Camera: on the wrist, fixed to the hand. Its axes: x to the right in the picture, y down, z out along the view.
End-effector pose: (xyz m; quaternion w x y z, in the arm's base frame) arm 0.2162 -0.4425 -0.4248 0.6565 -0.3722 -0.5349 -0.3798
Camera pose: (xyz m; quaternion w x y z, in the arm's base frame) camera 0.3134 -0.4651 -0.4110 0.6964 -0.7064 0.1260 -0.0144
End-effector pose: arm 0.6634 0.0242 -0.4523 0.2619 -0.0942 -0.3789 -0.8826
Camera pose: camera 0.6811 -0.0735 -0.4353 0.8207 -0.2180 0.0946 -0.5196
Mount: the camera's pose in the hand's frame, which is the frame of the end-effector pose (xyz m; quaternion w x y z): 0.0294 0.0762 -0.0589 0.6582 -0.2601 0.1923 0.6798
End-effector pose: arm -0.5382 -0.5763 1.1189 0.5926 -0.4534 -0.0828 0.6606
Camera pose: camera -0.5477 -0.5979 1.0210 0.1610 0.6359 -0.1959 -0.7289
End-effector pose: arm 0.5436 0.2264 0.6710 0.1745 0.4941 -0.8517 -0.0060
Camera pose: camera 0.4842 0.2501 0.7488 0.4112 -0.2980 -0.8614 -0.0118
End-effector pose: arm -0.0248 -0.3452 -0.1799 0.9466 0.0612 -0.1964 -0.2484
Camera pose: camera 0.0564 -0.2924 -0.2075 0.8456 -0.2917 0.0758 0.4407
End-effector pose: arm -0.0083 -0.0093 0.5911 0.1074 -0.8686 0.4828 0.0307
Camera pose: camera -0.0600 -0.0854 0.6320 0.2689 0.2773 -0.9209 -0.0518
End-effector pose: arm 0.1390 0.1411 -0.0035 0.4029 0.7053 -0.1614 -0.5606
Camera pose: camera 0.2197 0.0964 0.0369 0.8607 0.3575 -0.3624 -0.0014
